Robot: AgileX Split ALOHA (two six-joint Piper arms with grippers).
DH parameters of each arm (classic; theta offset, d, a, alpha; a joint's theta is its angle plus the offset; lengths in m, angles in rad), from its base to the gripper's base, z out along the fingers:
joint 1: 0 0.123 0 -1.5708
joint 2: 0.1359 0 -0.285 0
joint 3: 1.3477 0 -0.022 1.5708
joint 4: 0 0.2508 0 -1.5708
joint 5: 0 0 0.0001 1.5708
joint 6: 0 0.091 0 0
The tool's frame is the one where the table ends.
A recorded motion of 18 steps. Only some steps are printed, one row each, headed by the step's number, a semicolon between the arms.
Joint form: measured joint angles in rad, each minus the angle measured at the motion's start. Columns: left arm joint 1, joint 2, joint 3, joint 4, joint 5, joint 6; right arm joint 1, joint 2, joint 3, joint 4, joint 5, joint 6.
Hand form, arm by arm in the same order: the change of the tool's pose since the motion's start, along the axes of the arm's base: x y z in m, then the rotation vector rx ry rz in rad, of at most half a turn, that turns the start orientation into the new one. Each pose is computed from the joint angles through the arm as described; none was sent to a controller.
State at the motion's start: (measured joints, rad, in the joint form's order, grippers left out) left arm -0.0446 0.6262 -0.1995 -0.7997 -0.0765 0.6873; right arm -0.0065 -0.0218 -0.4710 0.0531 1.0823 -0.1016
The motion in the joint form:
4: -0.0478 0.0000 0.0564 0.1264 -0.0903 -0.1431; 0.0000 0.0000 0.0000 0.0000 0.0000 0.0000
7: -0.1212 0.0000 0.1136 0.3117 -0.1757 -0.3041; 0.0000 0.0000 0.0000 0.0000 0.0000 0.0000
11: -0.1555 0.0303 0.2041 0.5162 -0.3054 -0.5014; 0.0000 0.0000 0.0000 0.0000 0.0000 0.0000
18: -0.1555 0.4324 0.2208 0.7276 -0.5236 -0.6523; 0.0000 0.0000 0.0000 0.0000 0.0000 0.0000
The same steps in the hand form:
4: -0.0035 -0.0012 -0.0117 0.0009 -0.0221 0.0023; 0.0000 0.0000 0.0000 0.0000 0.0000 0.0000
7: -0.0078 -0.0082 -0.0221 0.0286 -0.0585 -0.0657; 0.0000 0.0000 0.0000 0.0000 0.0000 0.0000
11: -0.0142 -0.0121 -0.0416 0.0340 -0.0824 -0.1152; 0.0000 0.0000 0.0000 0.0000 0.0000 0.0000
18: 0.0078 -0.0225 -0.0762 0.0899 0.1017 -0.1974; 0.0000 0.0000 0.0000 0.0000 0.0000 0.0000

